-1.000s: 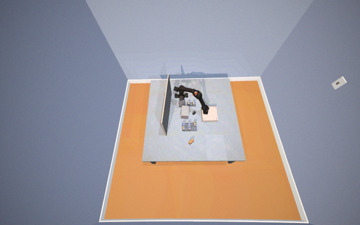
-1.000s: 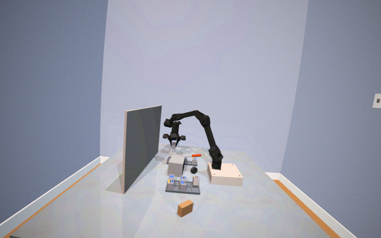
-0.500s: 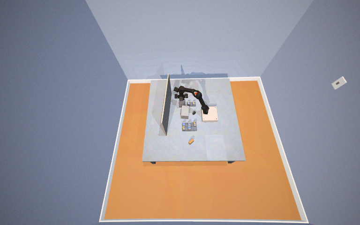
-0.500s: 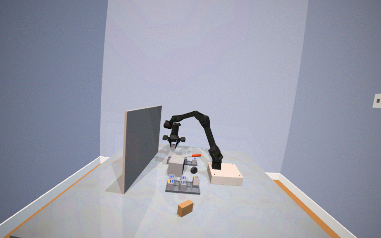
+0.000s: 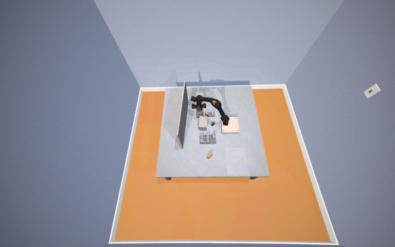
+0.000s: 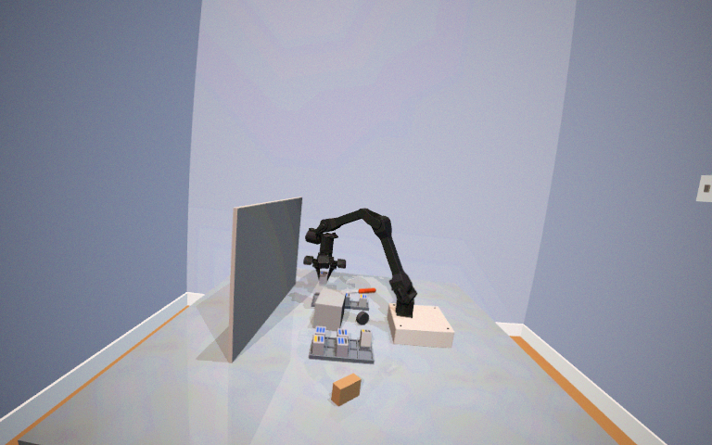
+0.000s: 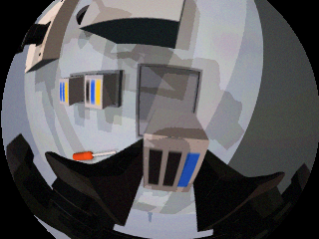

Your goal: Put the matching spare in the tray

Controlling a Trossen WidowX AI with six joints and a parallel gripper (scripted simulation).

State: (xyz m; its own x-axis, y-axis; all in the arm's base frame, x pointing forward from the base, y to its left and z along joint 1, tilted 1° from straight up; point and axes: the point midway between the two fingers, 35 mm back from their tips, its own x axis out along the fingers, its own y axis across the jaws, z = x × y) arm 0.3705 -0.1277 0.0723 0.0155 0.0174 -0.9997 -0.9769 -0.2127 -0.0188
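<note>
The flat grey tray is 10 cm below my gripper tip and 1 cm behind it. The rest, counted from my gripper tip: black cylinder (21 cm behind, 15 cm to the left, 7 cm below); grey spare (2 cm above); mounted unit (18 cm to the left, 8 cm behind, 5 cm below).
</note>
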